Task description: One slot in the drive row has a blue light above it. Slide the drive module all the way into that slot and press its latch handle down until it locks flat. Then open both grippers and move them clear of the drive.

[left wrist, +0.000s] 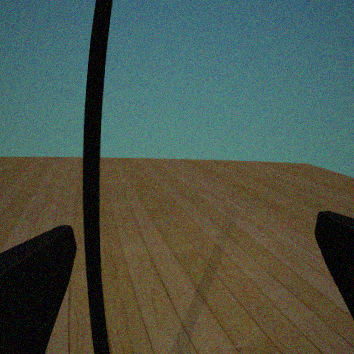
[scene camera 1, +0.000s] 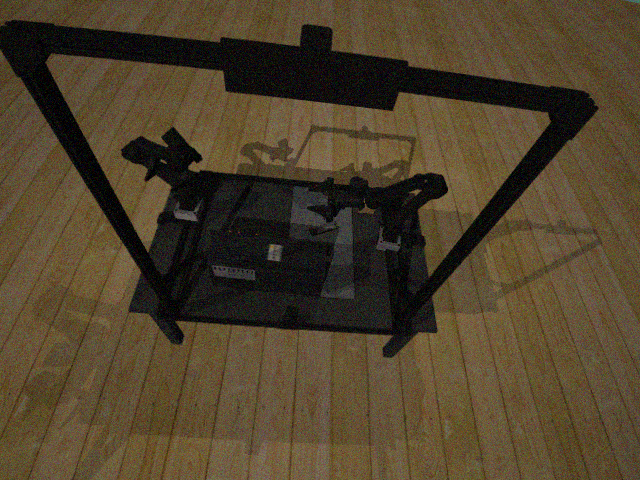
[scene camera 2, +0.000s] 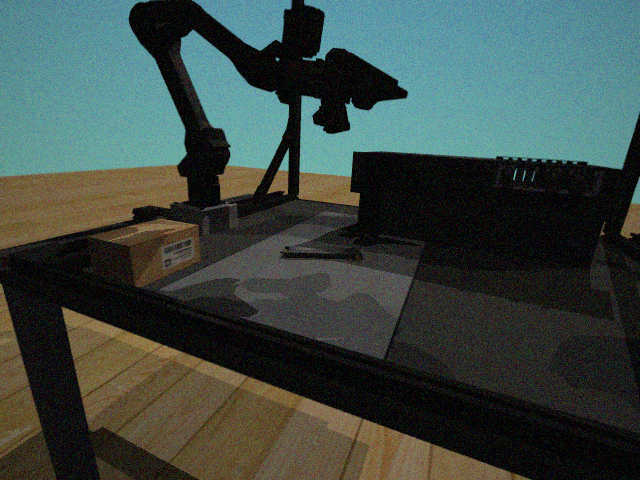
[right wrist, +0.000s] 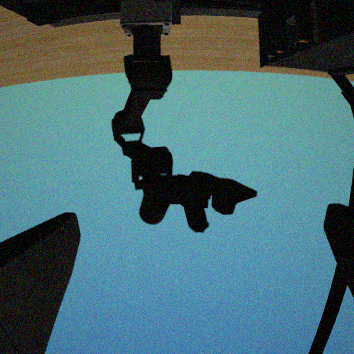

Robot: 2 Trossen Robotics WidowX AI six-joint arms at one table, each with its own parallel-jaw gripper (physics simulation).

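Places are measured from the left arm's base along level axes (x down, y left, z ahead), in centimetres.
Pixels of known places: left gripper, fingertip midpoint: (left wrist: 197, 233) (scene camera 1: 157, 185) (right wrist: 245, 189); right gripper, fingertip midpoint: (scene camera 1: 307, 198) (scene camera 2: 402, 90) (right wrist: 205, 222); left arm's base at its link origin: (scene camera 1: 188, 204) (right wrist: 146, 28); right arm's base at its link origin: (scene camera 1: 390, 236) (scene camera 2: 204, 203).
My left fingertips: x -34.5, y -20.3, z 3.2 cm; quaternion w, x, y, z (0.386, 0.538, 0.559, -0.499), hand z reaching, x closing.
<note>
For each thing: its top centre in the pictures, then the offset to it from my left fingertips. Level surfaces: height alone.
- black drive enclosure at its top centre: (scene camera 2: 473, 158) (scene camera 1: 269, 253) dx +24.1, dy -4.6, dz +37.8 cm
- pale grey mat at its surface level: dx +41.4 cm
- wrench-like tool at its top centre: (scene camera 2: 323, 251) (scene camera 1: 323, 227) dx +40.5, dy +23.7, dz +57.7 cm
- cardboard box at its top centre: (scene camera 2: 147, 230) dx +35.7, dy +42.8, dz +76.9 cm
The black drive enclosure (scene camera 1: 305, 273) (scene camera 2: 480, 217) stands on the table. Small orange lights show on its drive row in scene camera 1 and the right wrist view. The drive module, its latch handle and the blue light cannot be made out in the dark. My right gripper (scene camera 1: 315, 197) (scene camera 2: 404, 94) is open and empty, raised above the table beyond the enclosure and to its right in scene camera 1. My left gripper (left wrist: 197, 233) is open and empty, facing floor and sky. The left arm is far off at the left in scene camera 1.
A pale grey mat (scene camera 1: 341, 281) (scene camera 2: 356, 310) lies beside the enclosure, with a wrench-like tool (scene camera 1: 324, 230) (scene camera 2: 320, 254) on it. A cardboard box (scene camera 2: 144, 250) stands near the right arm's base. A black gantry frame (scene camera 1: 315, 77) spans the table. The left arm (right wrist: 150, 165) shows in the right wrist view.
</note>
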